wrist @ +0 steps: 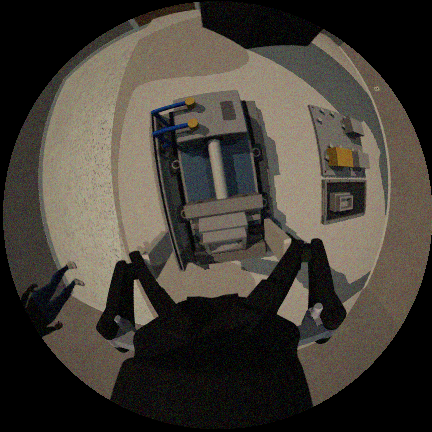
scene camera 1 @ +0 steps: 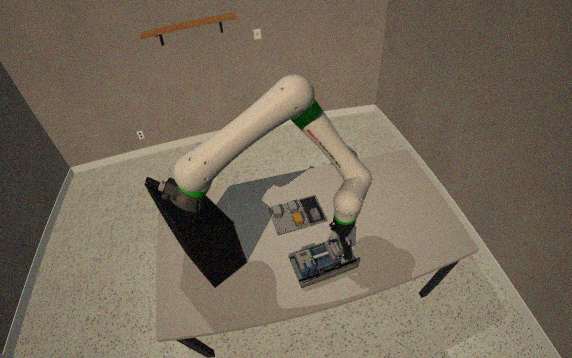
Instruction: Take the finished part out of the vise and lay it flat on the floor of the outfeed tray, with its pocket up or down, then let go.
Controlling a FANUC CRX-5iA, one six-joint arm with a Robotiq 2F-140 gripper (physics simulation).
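Frame: origin at the arm's base, x ahead, y left, z up, level; centimetres.
Seen in the pictures: gripper, fingertip midpoint: (wrist: 216, 235) (scene camera 1: 338, 249); arm's base, origin of the base link: (scene camera 1: 186, 202).
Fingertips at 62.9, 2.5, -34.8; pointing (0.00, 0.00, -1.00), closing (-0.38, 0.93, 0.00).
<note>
Pixels of each thing's top centre, then the offset from my fingertips to it, as dx, dy, dz.
- vise, middle of its top: (wrist: 215, 182) (scene camera 1: 324, 252) -6.6, -1.8, +0.3
- grey finished part, middle of its top: (wrist: 224, 241) (scene camera 1: 338, 245) -0.4, +1.0, +2.3
- grey part with a pocket facing up, middle of its top: (wrist: 346, 202) (scene camera 1: 315, 212) -11.3, +26.5, -5.5
- grey plate, middle of its top: (wrist: 343, 141) (scene camera 1: 287, 216) -26.4, +25.2, -8.8
- orange block, middle of its top: (wrist: 345, 156) (scene camera 1: 297, 216) -20.7, +22.7, -5.2
- dark rail, middle of its top: (wrist: 161, 191) (scene camera 1: 331, 272) -3.1, -10.0, -4.6
The vise (scene camera 1: 304, 257) (wrist: 235, 203) stands near the table's front edge. In the wrist view the grey finished part (wrist: 222, 236) sits between its jaws, partly hard to tell from the grey jaw faces. My gripper (scene camera 1: 346, 254) (wrist: 216, 235) is open and empty. It is over the vise's jaw end, its two pads wide apart on either side of the part, with gaps visible in the wrist view. The outfeed tray (scene camera 1: 309, 202) (wrist: 324, 202) has a dark floor. A grey part with a pocket facing up (scene camera 1: 314, 213) (wrist: 342, 202) lies in it.
A grey plate (scene camera 1: 286, 227) (wrist: 325, 135) adjoins the outfeed tray and carries an orange block (scene camera 1: 298, 218) (wrist: 340, 157) and grey blocks. Blue hoses (wrist: 170, 130) with yellow fittings are at the vise's far end. A dark rail (wrist: 167, 200) runs along the vise's side.
</note>
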